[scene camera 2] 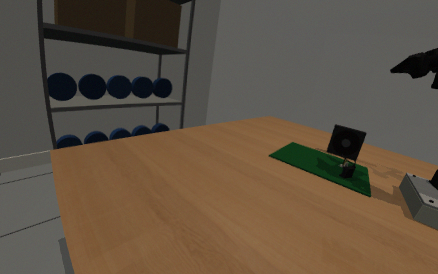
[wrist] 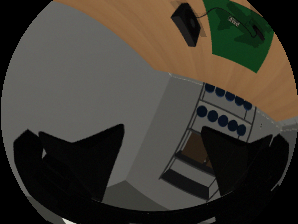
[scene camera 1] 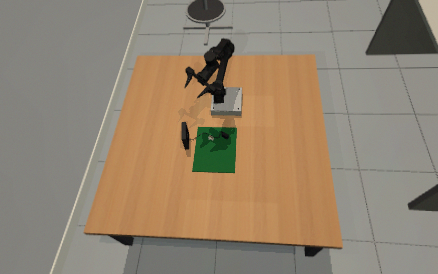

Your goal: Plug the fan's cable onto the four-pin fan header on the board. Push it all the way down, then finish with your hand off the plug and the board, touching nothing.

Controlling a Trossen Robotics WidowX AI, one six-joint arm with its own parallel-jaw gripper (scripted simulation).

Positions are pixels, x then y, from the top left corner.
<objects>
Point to a green board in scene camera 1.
218,155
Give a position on a green board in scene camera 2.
At 323,165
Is my gripper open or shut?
Open.
</objects>
